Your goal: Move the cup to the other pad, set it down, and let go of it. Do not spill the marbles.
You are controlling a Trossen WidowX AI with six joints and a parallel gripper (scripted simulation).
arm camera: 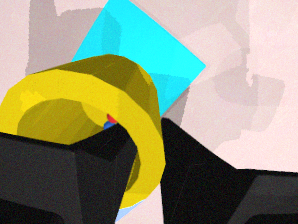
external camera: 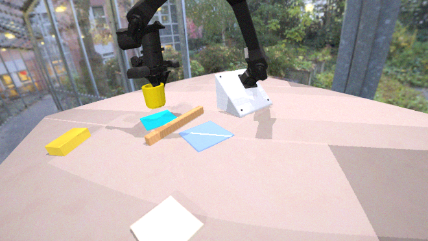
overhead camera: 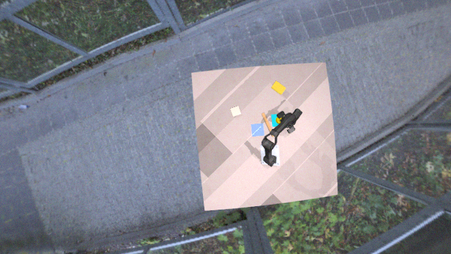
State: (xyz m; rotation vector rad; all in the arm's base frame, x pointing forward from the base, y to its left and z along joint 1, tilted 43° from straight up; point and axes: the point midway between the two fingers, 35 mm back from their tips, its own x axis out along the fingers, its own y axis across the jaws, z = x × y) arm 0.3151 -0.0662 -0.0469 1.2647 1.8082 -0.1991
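The cyan pad is 3 cm ahead of my gripper tip, 1 cm to the left of it and 10 cm below it. Round my gripper tip: wooden bar (2 cm behind, 10 cm to the left, 8 cm below); then light blue pad (6 cm behind, 20 cm to the left, 10 cm below); then yellow cup (2 cm ahead, 2 cm to the left).
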